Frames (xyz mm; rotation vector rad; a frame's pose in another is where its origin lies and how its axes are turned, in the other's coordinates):
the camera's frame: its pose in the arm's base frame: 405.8 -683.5 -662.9 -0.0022 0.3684 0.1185
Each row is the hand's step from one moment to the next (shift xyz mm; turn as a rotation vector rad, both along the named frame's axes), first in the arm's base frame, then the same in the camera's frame.
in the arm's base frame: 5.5 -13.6 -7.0 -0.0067 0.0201 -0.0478
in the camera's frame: 6.0 -14.3 -4.9 0.0133 0.0198 -0.0465
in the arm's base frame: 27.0 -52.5 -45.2 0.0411 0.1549 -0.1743
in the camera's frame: 35.2 -56.1 -33.7 0.1185 0.1457 -0.1442
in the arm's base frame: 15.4 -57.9 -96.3 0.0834 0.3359 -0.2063
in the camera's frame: 42.2 -61.2 -85.7 0.1901 0.3199 -0.1546
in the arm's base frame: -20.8 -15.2 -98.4 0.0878 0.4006 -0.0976
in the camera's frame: 14.4 -14.6 -99.6 0.1625 0.3857 -0.0500
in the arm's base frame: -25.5 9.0 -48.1 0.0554 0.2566 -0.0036
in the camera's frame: -5.3 11.0 -53.8 0.0821 0.2483 0.0226
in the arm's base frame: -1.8 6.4 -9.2 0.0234 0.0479 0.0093
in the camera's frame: 2.4 6.4 -9.1 0.0238 0.0450 0.0182
